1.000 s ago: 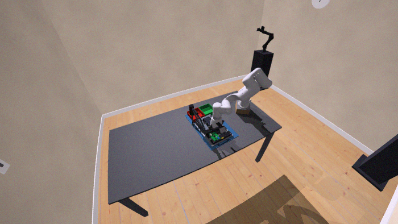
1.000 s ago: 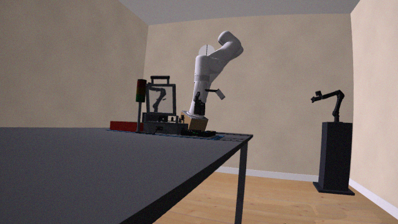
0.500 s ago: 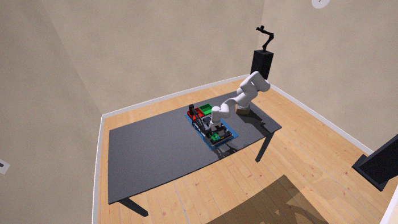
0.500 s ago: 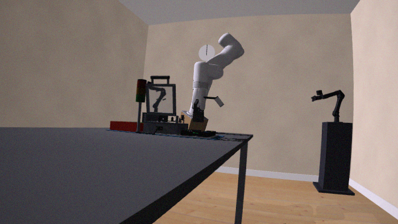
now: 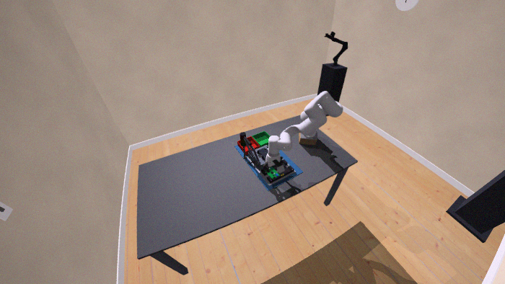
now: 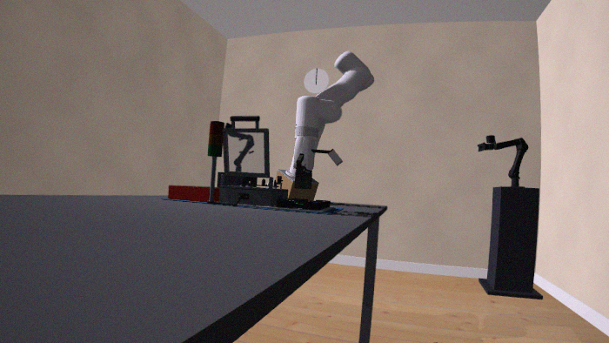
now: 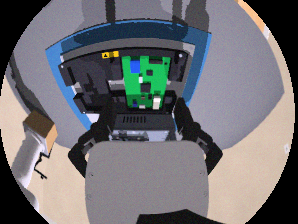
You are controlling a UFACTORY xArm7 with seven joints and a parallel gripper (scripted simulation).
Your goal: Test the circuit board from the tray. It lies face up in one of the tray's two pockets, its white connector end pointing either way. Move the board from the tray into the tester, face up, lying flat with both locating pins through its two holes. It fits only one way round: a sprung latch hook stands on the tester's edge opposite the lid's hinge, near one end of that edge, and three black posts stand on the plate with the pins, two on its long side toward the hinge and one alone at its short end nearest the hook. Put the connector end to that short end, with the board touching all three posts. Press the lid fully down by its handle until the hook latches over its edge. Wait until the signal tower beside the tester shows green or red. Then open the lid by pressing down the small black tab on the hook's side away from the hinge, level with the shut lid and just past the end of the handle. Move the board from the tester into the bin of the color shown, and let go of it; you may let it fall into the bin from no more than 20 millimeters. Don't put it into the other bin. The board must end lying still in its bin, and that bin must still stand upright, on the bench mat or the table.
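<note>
My gripper is now 5 cm above the green circuit board. Round my hand: red bin (37 cm to the right, 6 cm below, 5 cm ahead); then tester plate (17 cm to the right, 2 cm behind); then clear lid (16 cm to the right, 11 cm above, 10 cm ahead).
</note>
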